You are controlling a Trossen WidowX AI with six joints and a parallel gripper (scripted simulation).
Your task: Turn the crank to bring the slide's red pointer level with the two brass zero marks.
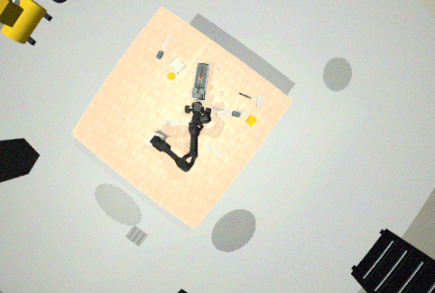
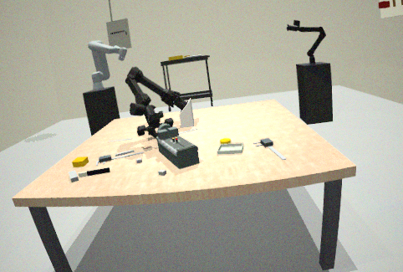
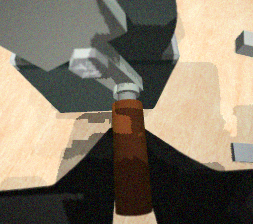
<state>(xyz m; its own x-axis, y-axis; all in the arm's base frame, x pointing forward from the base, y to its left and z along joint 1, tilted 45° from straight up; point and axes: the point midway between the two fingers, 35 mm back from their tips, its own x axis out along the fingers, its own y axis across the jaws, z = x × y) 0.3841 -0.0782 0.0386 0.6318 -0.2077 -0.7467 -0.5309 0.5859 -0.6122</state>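
The crank is 10 mm to the left of my gripper tip and 40 mm above it. Also, from my gripper tip: red pointer: 150 mm ahead, 110 mm to the left, 40 mm above; then brown crank handle: 10 mm behind, 10 mm to the right, 30 mm above; then yellow disc: 20 mm ahead, 310 mm to the left, 30 mm below.
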